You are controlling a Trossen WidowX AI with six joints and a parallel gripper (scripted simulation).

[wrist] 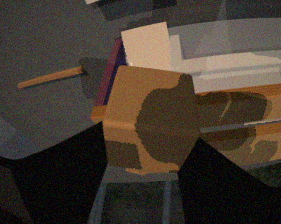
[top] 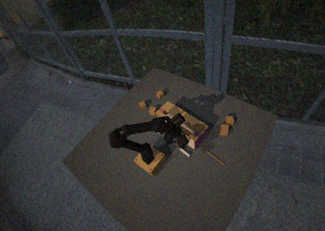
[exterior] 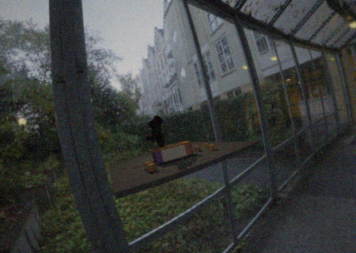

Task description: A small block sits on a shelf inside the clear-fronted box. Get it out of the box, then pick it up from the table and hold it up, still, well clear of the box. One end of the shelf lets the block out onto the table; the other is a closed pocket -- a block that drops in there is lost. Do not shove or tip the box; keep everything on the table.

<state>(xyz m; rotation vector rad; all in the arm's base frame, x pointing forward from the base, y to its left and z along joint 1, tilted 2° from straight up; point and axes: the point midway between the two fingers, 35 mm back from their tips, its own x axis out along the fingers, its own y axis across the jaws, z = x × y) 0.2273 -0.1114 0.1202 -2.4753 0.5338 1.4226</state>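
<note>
Now: gripper tip 2 cm past the orange-brown block and 1 cm to the right of it. The rest, counted from my gripper tip: thin orange stick 22 cm to the right, 17 cm below, 6 cm ahead; then box 12 cm to the left, 11 cm below, 7 cm ahead.
</note>
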